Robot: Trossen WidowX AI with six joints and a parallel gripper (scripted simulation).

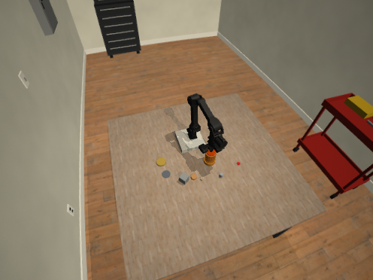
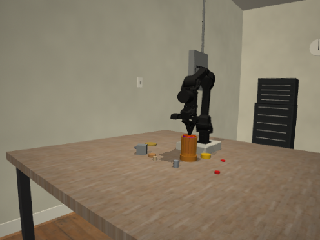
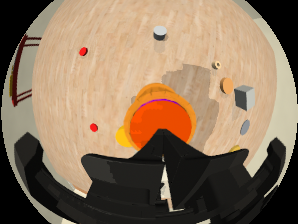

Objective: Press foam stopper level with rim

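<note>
Right now my hand is 50 mm above the orange foam stopper. Round my hand: small tan disc 100 mm ahead, 150 mm to the right, 150 mm below; then yellow disc 90 mm behind, 40 mm to the left, 140 mm below; then small grey cylinder 140 mm ahead, 40 mm to the left, 140 mm below.
</note>
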